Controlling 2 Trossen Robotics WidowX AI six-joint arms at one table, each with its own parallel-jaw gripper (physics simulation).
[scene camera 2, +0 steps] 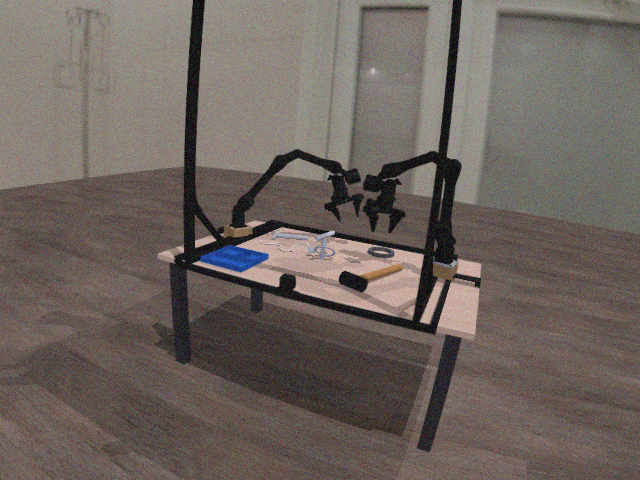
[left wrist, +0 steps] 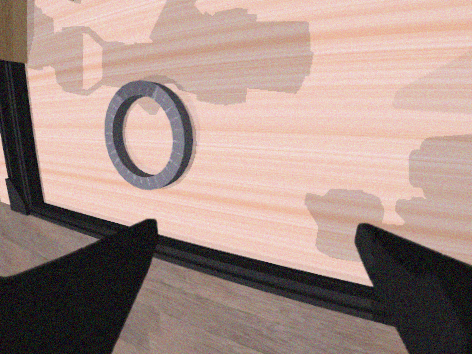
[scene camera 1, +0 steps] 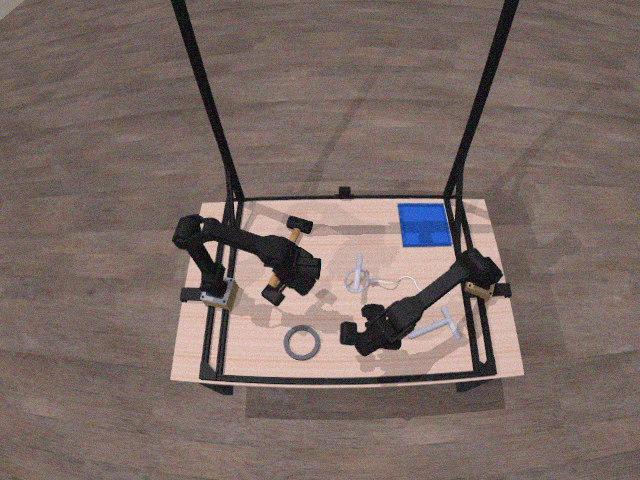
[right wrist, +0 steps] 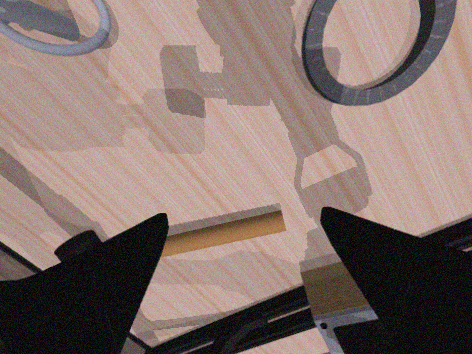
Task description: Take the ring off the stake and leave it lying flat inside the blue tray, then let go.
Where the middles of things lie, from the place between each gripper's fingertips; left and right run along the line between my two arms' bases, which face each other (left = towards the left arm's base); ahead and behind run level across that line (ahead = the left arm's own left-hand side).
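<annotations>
Blue tray (scene camera 1: 422,224): 50 cm to the left of my right hand, 29 cm behind it and 13 cm below it. The hammer (right wrist: 265,224) is 11 cm below my right hand, 18 cm behind it and 2 cm to the right of it.
Relative to my left hand, the blue tray is 30 cm to the left, 48 cm behind and 11 cm below. My left hand is 10 cm above the hammer, 37 cm past it and 22 cm to the left of it.
</annotations>
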